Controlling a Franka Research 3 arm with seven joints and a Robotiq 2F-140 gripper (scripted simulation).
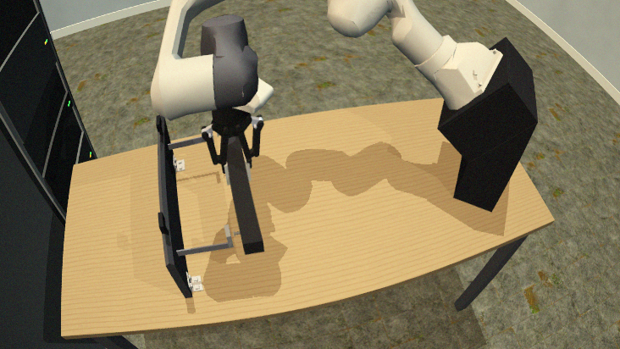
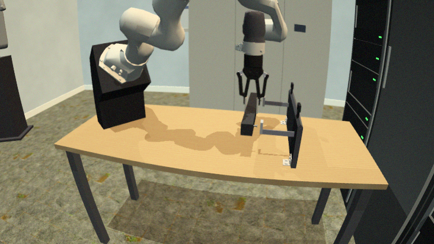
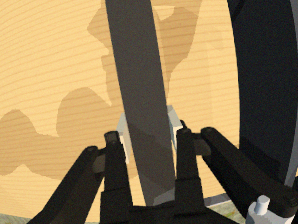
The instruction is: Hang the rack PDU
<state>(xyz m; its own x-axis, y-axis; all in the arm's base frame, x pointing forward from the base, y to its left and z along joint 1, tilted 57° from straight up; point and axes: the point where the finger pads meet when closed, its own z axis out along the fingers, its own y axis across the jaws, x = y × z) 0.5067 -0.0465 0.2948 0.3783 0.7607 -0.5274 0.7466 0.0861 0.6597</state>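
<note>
The rack PDU is 3 cm below my hand, 1 cm to the right of it and 1 cm ahead of it. From my hand the other things lie so: dark upright panel 17 cm ahead, 8 cm to the right, 7 cm below.
</note>
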